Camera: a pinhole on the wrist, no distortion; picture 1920 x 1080 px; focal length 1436.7 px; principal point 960.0 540.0 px. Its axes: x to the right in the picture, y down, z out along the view. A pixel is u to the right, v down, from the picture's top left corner.
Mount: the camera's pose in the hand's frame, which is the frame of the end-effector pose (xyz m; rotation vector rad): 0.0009 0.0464 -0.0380 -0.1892 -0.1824 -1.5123
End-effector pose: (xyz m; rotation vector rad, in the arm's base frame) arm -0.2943 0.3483 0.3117 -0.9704 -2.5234 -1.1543
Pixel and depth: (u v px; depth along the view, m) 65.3 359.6 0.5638
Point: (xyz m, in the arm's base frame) 0.1400 0.8670 0.2958
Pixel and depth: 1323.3 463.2 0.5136
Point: -0.2111 0.7184 -0.0049
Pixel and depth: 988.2 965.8 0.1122
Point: -0.2680 0.4516 0.3218
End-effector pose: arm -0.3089 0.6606 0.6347 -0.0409 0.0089 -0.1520
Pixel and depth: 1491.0 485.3 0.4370
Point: -0.3132 0.6710 1.0596
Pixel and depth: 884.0 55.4 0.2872
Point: -0.3832 0.8075 0.8684
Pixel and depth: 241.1 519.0 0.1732
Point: -0.2879 0.8351 0.7374
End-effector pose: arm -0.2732 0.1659 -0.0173 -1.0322 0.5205 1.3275
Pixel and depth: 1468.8 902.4 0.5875
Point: -0.3658 0.7395 0.1394
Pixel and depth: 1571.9 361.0 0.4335
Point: -0.3521 0.5043 0.2376
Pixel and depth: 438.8 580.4 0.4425
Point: -0.6463 0.4400 0.0561
